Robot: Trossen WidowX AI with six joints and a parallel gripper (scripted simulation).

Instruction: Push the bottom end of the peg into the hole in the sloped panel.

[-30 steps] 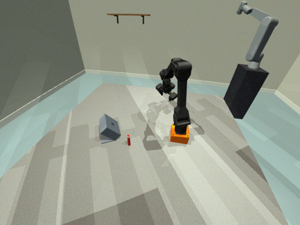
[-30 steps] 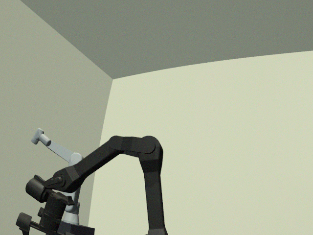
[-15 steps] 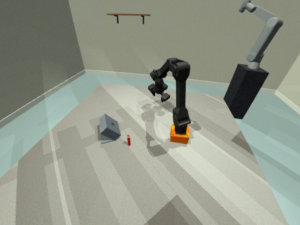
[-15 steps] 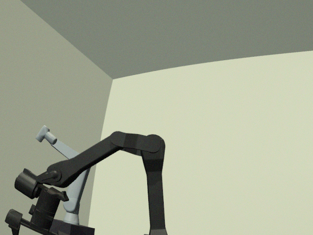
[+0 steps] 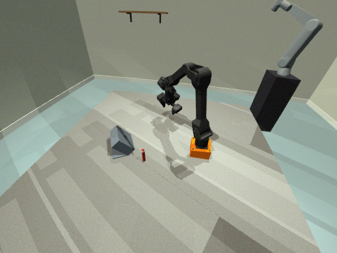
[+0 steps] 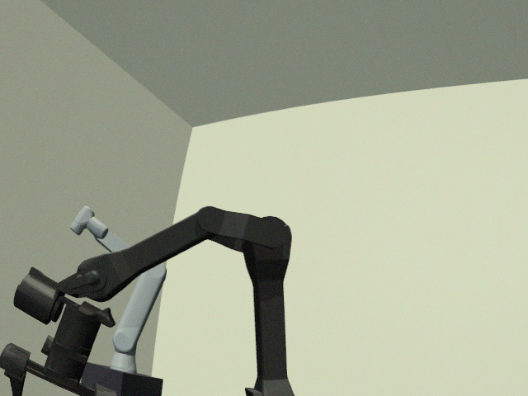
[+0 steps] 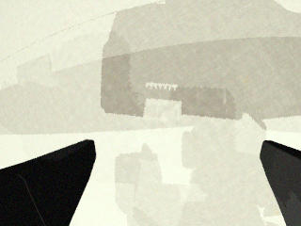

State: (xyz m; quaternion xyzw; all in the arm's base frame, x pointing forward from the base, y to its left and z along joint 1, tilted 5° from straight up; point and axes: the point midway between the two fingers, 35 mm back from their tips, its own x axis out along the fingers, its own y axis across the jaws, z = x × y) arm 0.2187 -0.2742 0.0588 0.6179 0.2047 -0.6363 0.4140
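My gripper tip is 7 cm short of the red square peg, 40 cm to the right of it and 1 cm above it. The rest, counted from my gripper tip: sloped panel (21 cm ahead, 33 cm to the left, 1 cm below).
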